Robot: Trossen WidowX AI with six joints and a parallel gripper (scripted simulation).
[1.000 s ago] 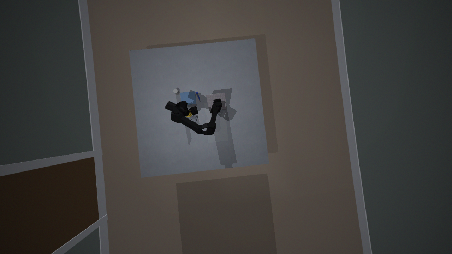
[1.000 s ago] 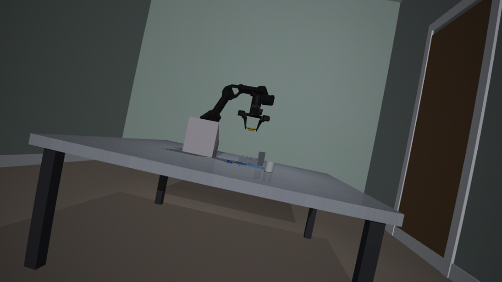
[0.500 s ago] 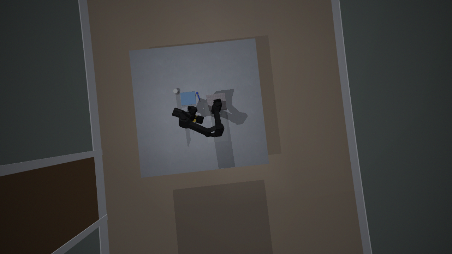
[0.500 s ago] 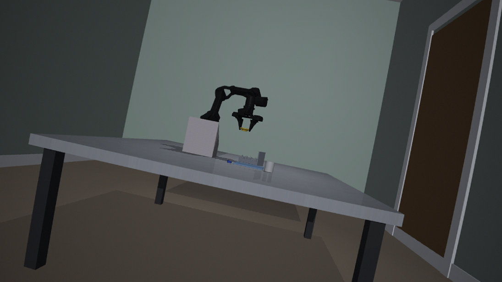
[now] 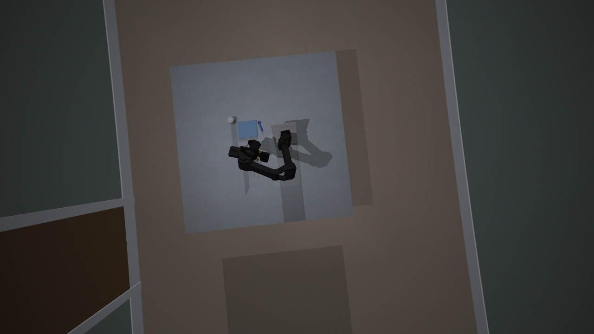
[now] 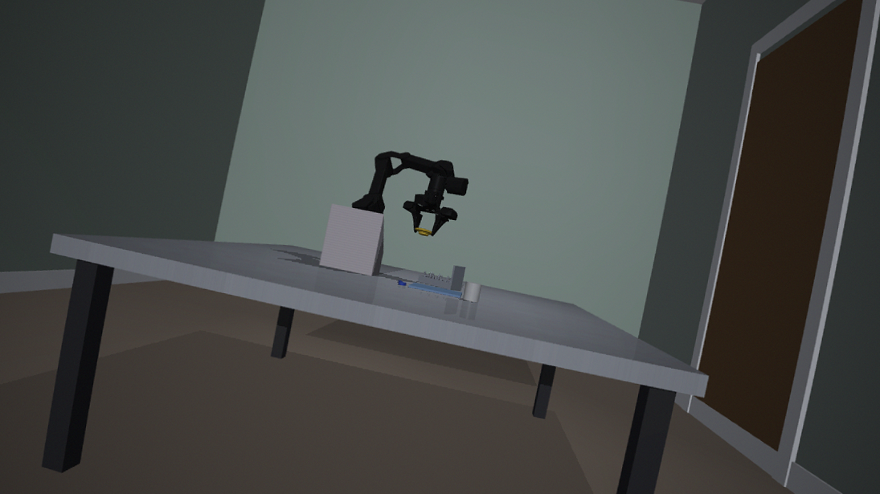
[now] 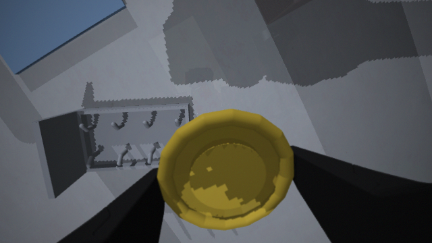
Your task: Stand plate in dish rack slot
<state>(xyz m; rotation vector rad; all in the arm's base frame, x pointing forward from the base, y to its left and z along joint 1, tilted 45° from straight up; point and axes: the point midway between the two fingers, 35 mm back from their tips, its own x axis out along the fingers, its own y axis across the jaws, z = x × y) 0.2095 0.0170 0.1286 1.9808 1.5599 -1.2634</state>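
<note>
Right now my gripper tip is 140 mm above the grey dish rack, 90 mm short of it and 30 mm to the left of it. Round my gripper tip: yellow plate (10 mm above); then blue spoon (240 mm to the right, 160 mm below, 30 mm behind); then blue mat (230 mm to the right, 160 mm below, 80 mm ahead).
</note>
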